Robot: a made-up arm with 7 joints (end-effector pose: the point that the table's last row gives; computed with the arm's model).
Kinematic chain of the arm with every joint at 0, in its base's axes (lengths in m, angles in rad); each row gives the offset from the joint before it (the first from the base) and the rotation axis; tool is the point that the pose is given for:
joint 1: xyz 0 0 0.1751 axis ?
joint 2: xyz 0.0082 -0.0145 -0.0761 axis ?
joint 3: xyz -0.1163 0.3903 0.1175 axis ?
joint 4: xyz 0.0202 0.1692 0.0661 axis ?
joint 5: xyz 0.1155 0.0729 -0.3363 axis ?
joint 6: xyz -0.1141 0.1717 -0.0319 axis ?
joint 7: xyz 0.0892 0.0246 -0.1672 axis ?
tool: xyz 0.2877 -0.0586 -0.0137
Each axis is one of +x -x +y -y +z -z.
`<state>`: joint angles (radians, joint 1 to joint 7).
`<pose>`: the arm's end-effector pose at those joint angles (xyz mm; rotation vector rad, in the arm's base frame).
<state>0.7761 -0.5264 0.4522 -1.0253 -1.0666 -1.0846 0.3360</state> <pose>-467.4 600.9 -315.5 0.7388 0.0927 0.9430</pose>
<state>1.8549 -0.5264 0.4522 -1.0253 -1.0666 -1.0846 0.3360</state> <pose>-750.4 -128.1 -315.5 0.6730 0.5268 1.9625</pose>
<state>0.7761 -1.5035 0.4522 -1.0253 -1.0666 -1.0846 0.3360</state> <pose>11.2 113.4 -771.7 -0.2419 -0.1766 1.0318</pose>
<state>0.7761 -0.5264 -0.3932 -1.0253 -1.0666 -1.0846 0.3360</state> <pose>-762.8 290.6 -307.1 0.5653 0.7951 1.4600</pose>
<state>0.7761 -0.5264 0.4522 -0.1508 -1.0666 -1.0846 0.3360</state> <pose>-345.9 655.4 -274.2 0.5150 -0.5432 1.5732</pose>
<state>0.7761 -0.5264 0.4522 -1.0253 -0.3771 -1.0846 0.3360</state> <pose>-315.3 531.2 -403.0 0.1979 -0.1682 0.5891</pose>
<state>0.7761 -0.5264 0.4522 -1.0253 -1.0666 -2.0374 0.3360</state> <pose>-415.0 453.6 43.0 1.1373 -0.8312 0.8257</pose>
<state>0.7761 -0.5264 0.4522 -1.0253 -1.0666 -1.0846 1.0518</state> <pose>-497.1 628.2 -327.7 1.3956 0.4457 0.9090</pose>
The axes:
joint 1: +z
joint 2: +x
joint 3: -z
joint 4: -y
joint 5: -z
joint 6: +y
joint 7: +x

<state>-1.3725 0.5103 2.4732 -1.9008 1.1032 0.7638 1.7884</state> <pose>613.0 -643.4 533.1 -0.2368 -0.4118 -0.0673</pose>
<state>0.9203 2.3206 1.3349 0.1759 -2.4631 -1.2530 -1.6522</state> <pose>368.7 -233.9 366.3 1.1239 -0.0405 -0.6489</pose>
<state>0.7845 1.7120 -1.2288 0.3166 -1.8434 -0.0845 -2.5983</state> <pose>-530.0 -215.5 661.3 0.7169 -1.8546 -1.6425</pose>
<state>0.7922 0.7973 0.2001 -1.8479 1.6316 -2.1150 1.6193</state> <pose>-463.1 396.8 510.7 0.7974 0.4919 1.1795</pose>
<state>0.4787 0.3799 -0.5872 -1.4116 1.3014 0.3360 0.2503</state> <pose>-687.6 -125.6 -50.5 -0.7852 0.9438 -0.2768</pose>
